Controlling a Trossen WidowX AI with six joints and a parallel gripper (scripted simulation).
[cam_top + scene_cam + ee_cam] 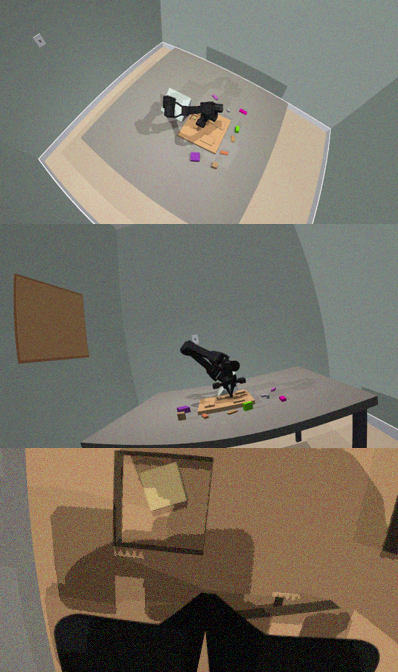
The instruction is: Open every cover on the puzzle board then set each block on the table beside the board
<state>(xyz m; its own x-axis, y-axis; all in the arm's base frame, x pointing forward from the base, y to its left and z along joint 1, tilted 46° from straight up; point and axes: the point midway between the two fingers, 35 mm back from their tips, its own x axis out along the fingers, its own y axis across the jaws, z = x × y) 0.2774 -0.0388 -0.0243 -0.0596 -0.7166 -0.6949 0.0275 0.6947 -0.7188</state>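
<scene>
The tan puzzle board is 10 mm ahead of my gripper tip, 30 mm to the right of it and 10 mm below it. Round my gripper tip: grey block 130 mm ahead, 190 mm to the left, 10 mm below; then green block 250 mm ahead, 50 mm to the left, 10 mm below; then brown piece 240 mm ahead, 30 mm to the right, 20 mm below.
</scene>
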